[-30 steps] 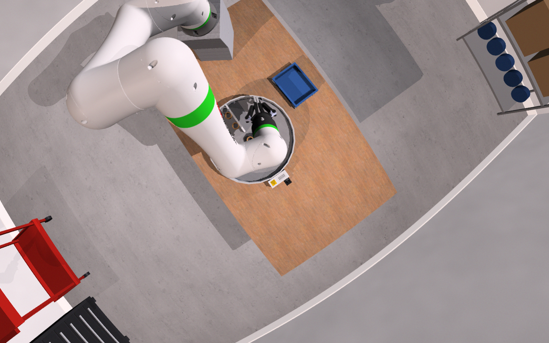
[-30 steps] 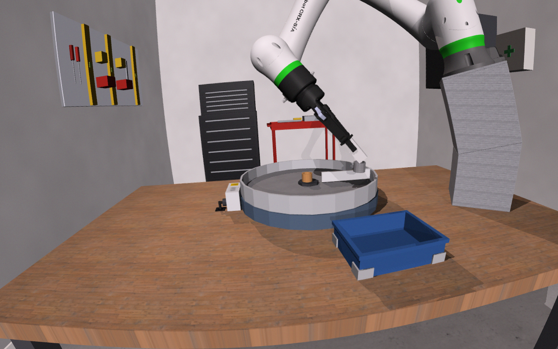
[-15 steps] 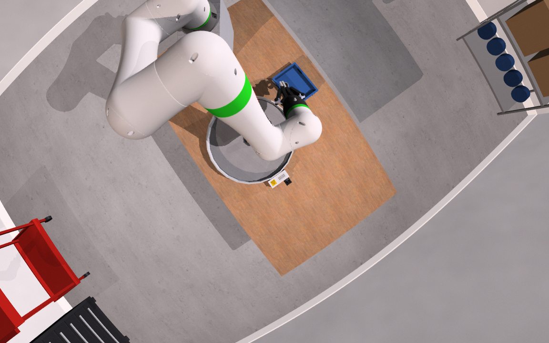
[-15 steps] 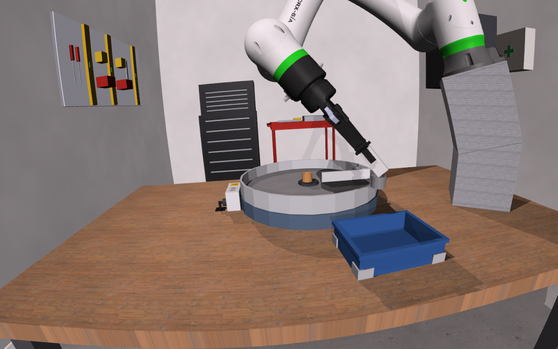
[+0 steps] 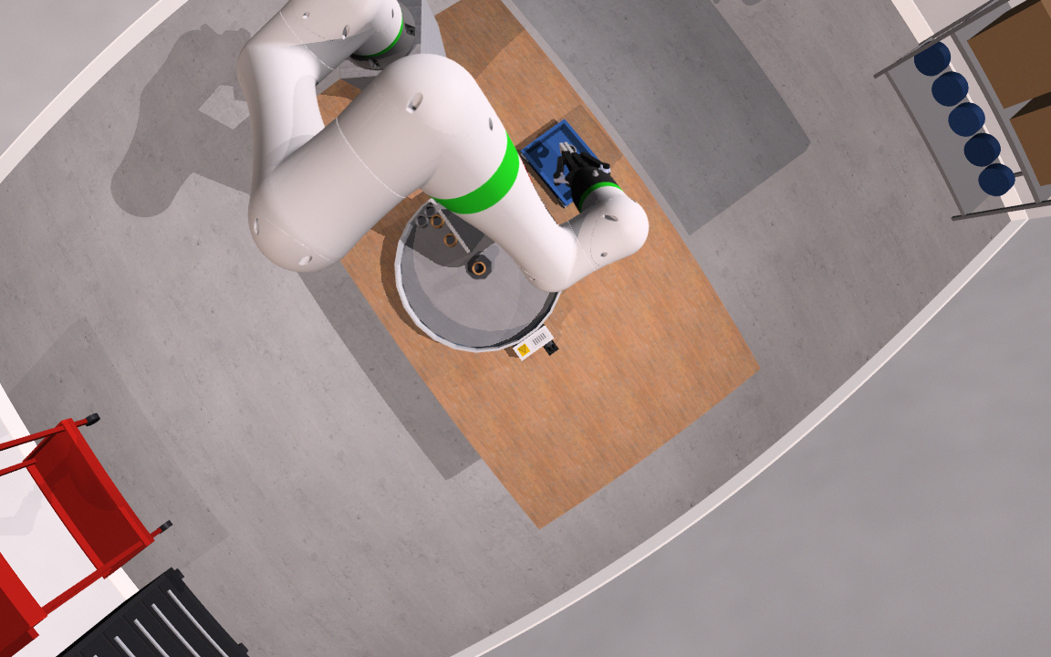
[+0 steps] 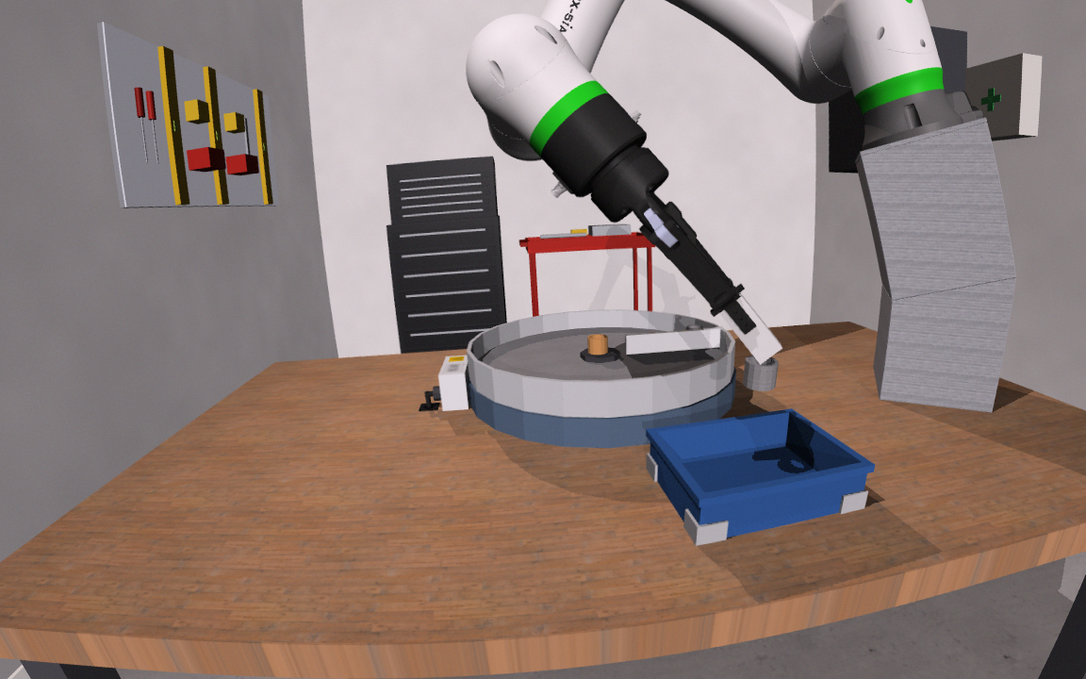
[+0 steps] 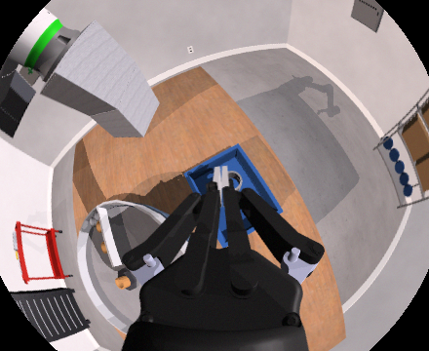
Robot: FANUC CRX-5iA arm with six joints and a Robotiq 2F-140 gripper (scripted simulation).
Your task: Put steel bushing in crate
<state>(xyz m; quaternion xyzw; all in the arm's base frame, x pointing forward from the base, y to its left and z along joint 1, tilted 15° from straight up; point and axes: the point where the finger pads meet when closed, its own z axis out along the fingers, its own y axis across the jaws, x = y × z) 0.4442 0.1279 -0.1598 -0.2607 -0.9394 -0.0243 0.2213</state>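
Right now the blue crate is 15 cm below my hand and 2 cm to the left of it. Round my hand: round grey turning table 33 cm to the right, 12 cm below, 5 cm ahead.
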